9 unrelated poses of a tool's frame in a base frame.
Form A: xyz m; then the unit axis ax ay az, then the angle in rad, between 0 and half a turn.
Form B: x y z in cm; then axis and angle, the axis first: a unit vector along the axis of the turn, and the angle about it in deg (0 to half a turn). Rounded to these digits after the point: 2 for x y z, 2 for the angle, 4 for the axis.
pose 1, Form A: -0.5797 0.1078 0.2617 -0.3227 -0.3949 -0.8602 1.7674
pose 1, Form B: -57.97 10.78 26.17 -0.3227 -0.3949 -0.8602 101.26
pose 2, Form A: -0.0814 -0.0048 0.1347 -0.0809 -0.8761 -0.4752 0.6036
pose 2, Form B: -8.14 -0.48 13.47 -0.0809 -0.8761 -0.4752 34.58
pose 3, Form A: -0.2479 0.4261 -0.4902 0.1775 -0.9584 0.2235 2.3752
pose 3, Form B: -24.79 42.61 -49.02 0.1775 -0.9584 0.2235 136.09
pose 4, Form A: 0.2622 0.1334 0.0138 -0.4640 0.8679 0.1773 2.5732
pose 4, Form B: 26.22 13.34 1.38 -0.4640 0.8679 0.1773 147.43
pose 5, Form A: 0.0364 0.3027 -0.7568 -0.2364 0.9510 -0.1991 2.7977
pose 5, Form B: 3.64 30.27 -75.68 -0.2364 0.9510 -0.1991 160.30
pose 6, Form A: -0.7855 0.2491 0.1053 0.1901 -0.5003 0.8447 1.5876
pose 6, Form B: -78.55 24.91 10.53 0.1901 -0.5003 0.8447 90.96
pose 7, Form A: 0.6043 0.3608 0.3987 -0.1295 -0.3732 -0.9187 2.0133
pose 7, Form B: 60.43 36.08 39.87 -0.1295 -0.3732 -0.9187 115.35
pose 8, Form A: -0.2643 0.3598 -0.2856 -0.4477 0.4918 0.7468 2.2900
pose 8, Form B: -26.43 35.98 -28.56 -0.4477 0.4918 0.7468 131.21
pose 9, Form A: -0.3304 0.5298 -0.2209 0.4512 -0.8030 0.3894 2.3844
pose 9, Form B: -33.04 52.98 -22.09 0.4512 -0.8030 0.3894 136.62
